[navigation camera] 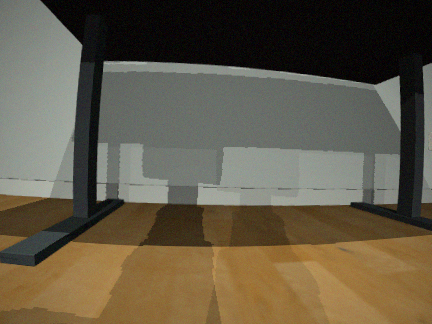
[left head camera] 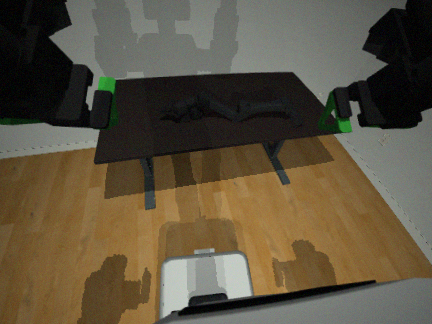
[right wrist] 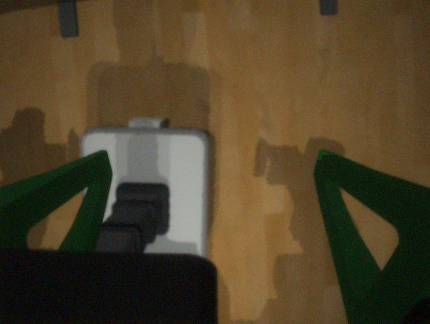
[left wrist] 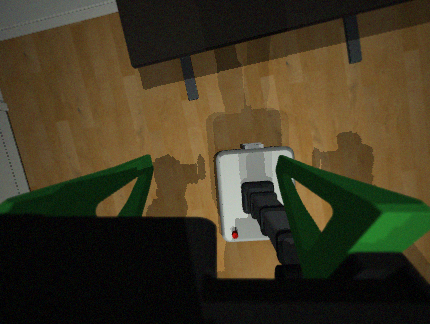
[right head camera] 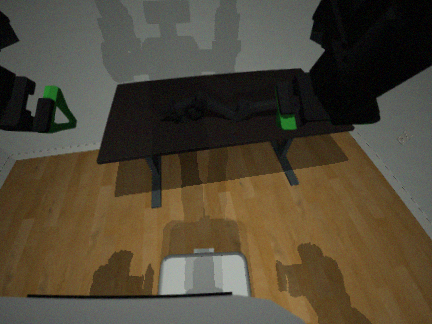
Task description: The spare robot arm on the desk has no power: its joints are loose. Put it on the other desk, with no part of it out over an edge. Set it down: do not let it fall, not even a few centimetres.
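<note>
The spare arm [left head camera: 218, 106] [right head camera: 218, 106], dark grey, lies stretched out and bent across the dark desk [left head camera: 131, 142] [right head camera: 131, 142] [left wrist: 200, 30]. Its thicker jointed end is at the left in both head views; in the right head view my right gripper covers its right end. My left gripper [left head camera: 111, 121] [right head camera: 60, 124] [left wrist: 214, 162] is open and empty, seen near the desk's left end in the left head view. My right gripper [left head camera: 334, 125] [right head camera: 287, 124] [right wrist: 213, 161] is open and empty, seen near the right end there. Neither touches the arm. A second desk does not show.
Desk legs [left head camera: 149, 185] [navigation camera: 89, 150] stand under both ends, with feet reaching toward me. The desk's underside [navigation camera: 240, 35] is close above the navigation camera. My white base [left head camera: 175, 280] [left wrist: 227, 190] [right wrist: 190, 200] stands in front of the desk. A grey wall [navigation camera: 35, 100] is behind.
</note>
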